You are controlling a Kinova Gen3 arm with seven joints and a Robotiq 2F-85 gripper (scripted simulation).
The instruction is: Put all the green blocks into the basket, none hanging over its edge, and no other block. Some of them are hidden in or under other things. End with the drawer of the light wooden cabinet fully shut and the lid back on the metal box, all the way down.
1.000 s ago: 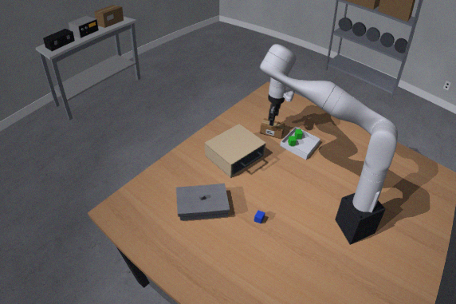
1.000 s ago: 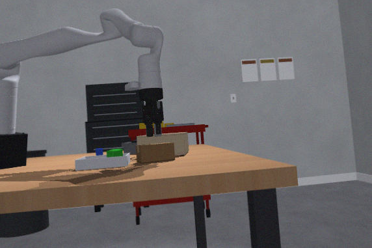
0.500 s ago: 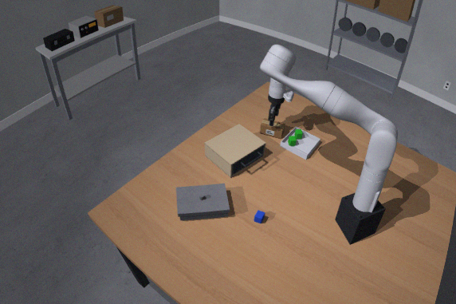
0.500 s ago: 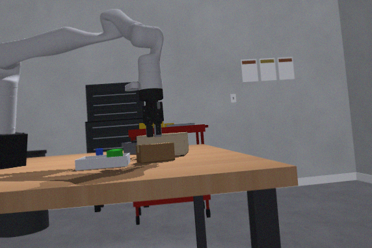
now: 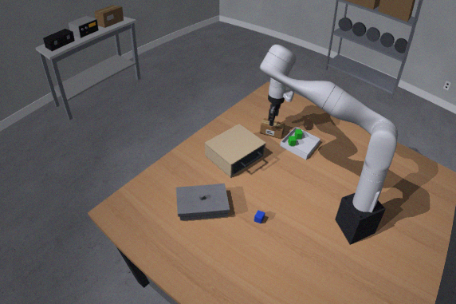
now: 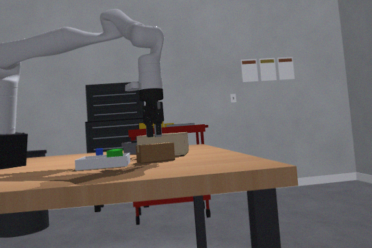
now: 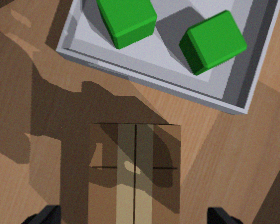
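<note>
My hand is 50 mm above the cardboard box. Round my hand: drawer 10 mm ahead, 250 mm to the left, 50 mm below; then white basket 150 mm behind, 20 mm to the right, 70 mm below; then light wooden cabinet 20 mm ahead, 250 mm to the left, 50 mm below.
</note>
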